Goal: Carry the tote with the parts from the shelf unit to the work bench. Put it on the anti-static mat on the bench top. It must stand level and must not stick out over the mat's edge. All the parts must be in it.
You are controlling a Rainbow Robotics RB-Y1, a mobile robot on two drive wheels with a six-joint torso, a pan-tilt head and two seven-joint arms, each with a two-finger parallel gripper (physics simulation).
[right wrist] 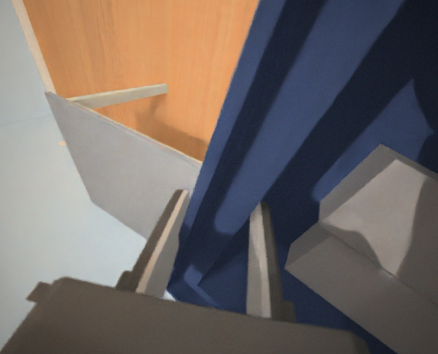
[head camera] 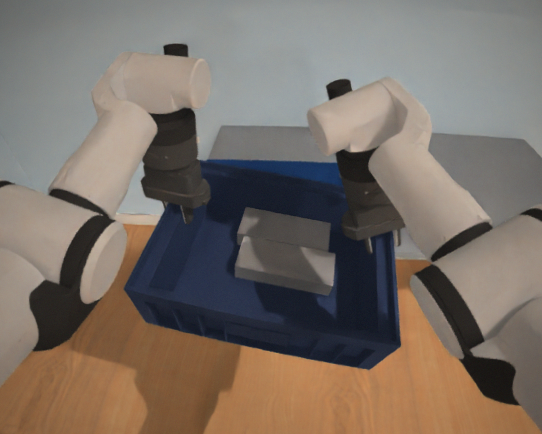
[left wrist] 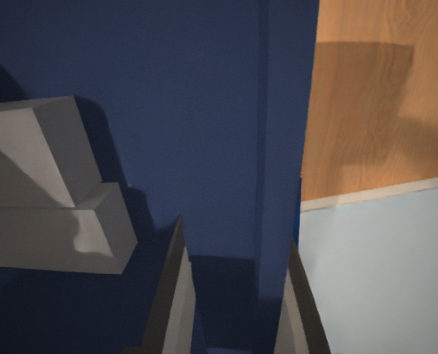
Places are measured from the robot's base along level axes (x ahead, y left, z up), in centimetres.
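Pixels of known places: left gripper, fingertip midpoint: (head camera: 180, 218) (left wrist: 231, 225); right gripper, fingertip midpoint: (right wrist: 220, 204) (head camera: 382, 246).
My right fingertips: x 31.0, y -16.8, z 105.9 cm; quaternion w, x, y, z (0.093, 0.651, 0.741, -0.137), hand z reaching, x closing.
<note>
Behind a point stands the place of what it marks.
The dark blue tote (head camera: 260, 312) {x 15.3, y 3.9, z 108.3 cm} (left wrist: 200, 100) {x 26.9, y 20.8, z 111.0 cm} (right wrist: 240, 165) {x 26.6, y -16.2, z 107.2 cm} is held up over the wooden floor, in front of the bench. Two grey block parts lie side by side in it: the nearer block (head camera: 285, 262) {x 29.6, y 0.9, z 101.7 cm} (left wrist: 60, 145) {x 30.4, y 10.0, z 101.7 cm} (right wrist: 380, 215) {x 29.6, y -6.2, z 100.9 cm} and the farther block (head camera: 285, 227) {x 38.1, y 1.3, z 102.5 cm} (left wrist: 90, 240) {x 38.1, y 9.0, z 103.3 cm} (right wrist: 350, 285) {x 37.3, y -3.1, z 101.9 cm}. My left gripper (head camera: 176, 212) {x 33.2, y 20.9, z 108.5 cm} (left wrist: 231, 225) {x 33.2, y 20.9, z 108.5 cm} is shut on the tote's left side wall. My right gripper (head camera: 384, 241) {x 31.0, y -16.8, z 105.9 cm} (right wrist: 220, 204) {x 31.0, y -16.8, z 105.9 cm} is shut on its right side wall. A strip of the blue mat (head camera: 300, 171) {x 93.7, y -2.4, z 76.5 cm} shows behind the tote; the tote hides the rest.
The grey bench top (head camera: 265, 142) {x 115.0, y 13.4, z 76.3 cm} (right wrist: 125, 170) {x 75.6, y -69.3, z 76.3 cm} extends behind the tote and to the right. A pale bench leg (right wrist: 125, 95) {x 60.5, y -109.1, z 39.5 cm} shows in the right wrist view. A light blue wall (head camera: 270, 50) {x 135.1, y 12.2, z 110.4 cm} stands behind the bench. The wooden floor (head camera: 280, 395) {x 32.6, y 1.4, z 0.1 cm} lies below and in front of the tote.
</note>
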